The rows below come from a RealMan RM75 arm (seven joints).
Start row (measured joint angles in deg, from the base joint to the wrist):
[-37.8, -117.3, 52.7, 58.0, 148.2, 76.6, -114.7]
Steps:
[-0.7, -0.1, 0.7, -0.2, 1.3, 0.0, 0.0]
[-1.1, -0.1, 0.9, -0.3, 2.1, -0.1, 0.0]
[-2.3, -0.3, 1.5, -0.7, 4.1, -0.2, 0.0]
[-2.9, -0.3, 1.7, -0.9, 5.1, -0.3, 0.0]
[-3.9, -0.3, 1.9, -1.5, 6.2, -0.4, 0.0]
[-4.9, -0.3, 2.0, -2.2, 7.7, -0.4, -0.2]
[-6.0, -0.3, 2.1, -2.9, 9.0, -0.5, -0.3]
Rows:
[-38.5, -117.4, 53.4, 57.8, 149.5, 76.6, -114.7]
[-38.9, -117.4, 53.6, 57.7, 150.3, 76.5, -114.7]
[-40.1, -117.6, 54.2, 57.3, 152.3, 76.4, -114.7]
[-40.7, -117.6, 54.4, 57.1, 153.3, 76.3, -114.7]
[-41.7, -117.6, 54.6, 56.5, 154.4, 76.2, -114.7]
[-42.7, -117.6, 54.7, 55.8, 155.9, 76.2, -114.9]
[-43.8, -117.6, 54.8, 55.1, 157.2, 76.1, -115.0]

